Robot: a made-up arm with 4 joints.
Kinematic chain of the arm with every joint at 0, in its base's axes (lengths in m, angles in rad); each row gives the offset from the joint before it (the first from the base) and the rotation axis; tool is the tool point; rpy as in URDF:
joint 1: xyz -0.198 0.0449 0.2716 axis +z
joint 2: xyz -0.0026 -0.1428 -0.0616 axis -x
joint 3: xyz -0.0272 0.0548 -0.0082 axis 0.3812 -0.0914 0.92
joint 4: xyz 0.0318 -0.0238 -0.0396 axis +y
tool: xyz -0.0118 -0.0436 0.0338 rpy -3.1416 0 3.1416
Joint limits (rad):
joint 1: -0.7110..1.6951
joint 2: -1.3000..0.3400
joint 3: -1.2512..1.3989
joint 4: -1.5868..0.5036
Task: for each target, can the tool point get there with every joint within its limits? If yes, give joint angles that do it. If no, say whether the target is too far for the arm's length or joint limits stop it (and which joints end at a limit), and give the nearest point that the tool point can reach.
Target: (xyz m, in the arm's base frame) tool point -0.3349 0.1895 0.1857
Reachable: no: joint limits stop it (at a limit: joint 1, joint 3, joint 4) | nearest point -0.3494 0.0297 0.2052 | short by 0.162 m
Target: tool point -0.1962 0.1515 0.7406
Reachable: no: too far | nearest point -0.0997 0.1009 0.2802 | short by 0.473 m
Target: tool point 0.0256 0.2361 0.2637
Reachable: no: joint limits stop it (at a limit: joint 1, joint 2, joint 4) | nearest point -0.0954 0.1038 0.2479 | short by 0.180 m
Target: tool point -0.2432 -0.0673 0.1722
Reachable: yes | joints -0.3444 -0.5882 0.4283 -0.8296
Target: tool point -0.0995 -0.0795 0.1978
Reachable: yes | joints 0.7812 0.0805 -0.0765 -0.0910
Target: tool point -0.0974 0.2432 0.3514
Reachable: no: joint limits stop it (at a limit: joint 1, joint 2, joint 3, joint 4) | nearest point -0.0997 0.1009 0.2802 | short by 0.159 m
